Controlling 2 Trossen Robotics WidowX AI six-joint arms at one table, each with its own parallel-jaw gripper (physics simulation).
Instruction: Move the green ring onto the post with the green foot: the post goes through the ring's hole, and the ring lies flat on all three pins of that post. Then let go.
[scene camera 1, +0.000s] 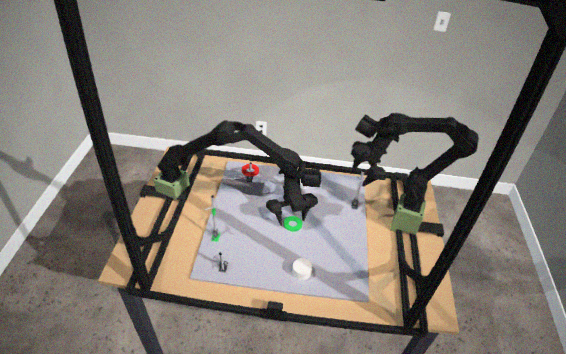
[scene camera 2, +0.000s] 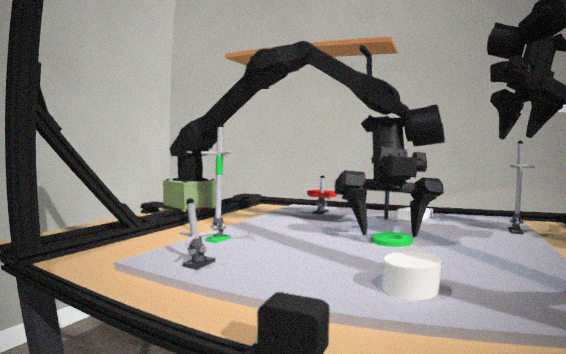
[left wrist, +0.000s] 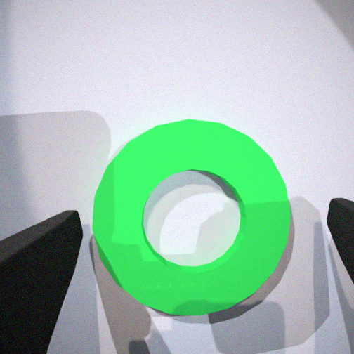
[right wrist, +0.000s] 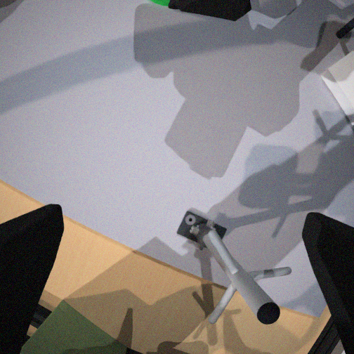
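Pixels of known places: left gripper, fingertip midpoint: (scene camera 1: 292, 223) (scene camera 2: 390, 235); right gripper, fingertip midpoint: (scene camera 1: 357, 177) (scene camera 2: 514, 138); left arm's base, link origin: (scene camera 1: 170, 176) (scene camera 2: 189, 180); right arm's base, link origin: (scene camera 1: 412, 205).
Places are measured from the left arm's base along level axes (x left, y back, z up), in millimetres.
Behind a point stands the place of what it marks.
The green ring (scene camera 1: 287, 224) @(x 33, y -495, z -67 mm) (scene camera 2: 390, 243) @(x 16, y -523, z -69 mm) (left wrist: 190, 145) lies flat on the grey mat (scene camera 1: 260, 265) @(x -176, y -483, z -75 mm) (scene camera 2: 300, 285) @(x -204, y -515, z -75 mm); a sliver of it shows at the top edge of the right wrist view. My left gripper (scene camera 1: 293, 222) @(x 45, y -508, z -64 mm) (scene camera 2: 390, 235) @(x 45, y -508, z -64 mm) (left wrist: 208, 218) is open, pointing down, with its fingertips low on either side of the ring, apart from it. The tall post (scene camera 1: 214, 222) @(x -131, y -279, z 0 mm) (scene camera 2: 219, 192) @(x -129, y -281, z 5 mm) stands upright on its green foot (scene camera 1: 215, 238) @(x -146, y -287, z -68 mm) (scene camera 2: 218, 239) @(x -145, y -296, z -70 mm), left of the ring in both scene views, with side pins and a green band below them. My right gripper (scene camera 1: 362, 174) @(x 212, y -688, z 107 mm) (scene camera 2: 516, 137) @(x 212, y -688, z 107 mm) (right wrist: 186, 222) is open and empty, high above another post.
A grey post (scene camera 1: 355, 195) (scene camera 2: 518, 195) @(x 255, y -697, z -2 mm) (right wrist: 250, 287) stands below my right gripper. A red ring (scene camera 1: 244, 171) @(x 182, y -235, z -23 mm) (scene camera 2: 327, 193) @(x 192, y -276, z -25 mm) sits on a short post at the back. A short dark-footed post (scene camera 1: 222, 265) @(x -259, y -381, z -35 mm) (scene camera 2: 194, 225) @(x -246, y -375, z -20 mm) stands near the front left. A white cylinder (scene camera 1: 302, 269) @(x -152, y -627, z -39 mm) (scene camera 2: 411, 277) @(x -170, y -633, z -50 mm) stands in front.
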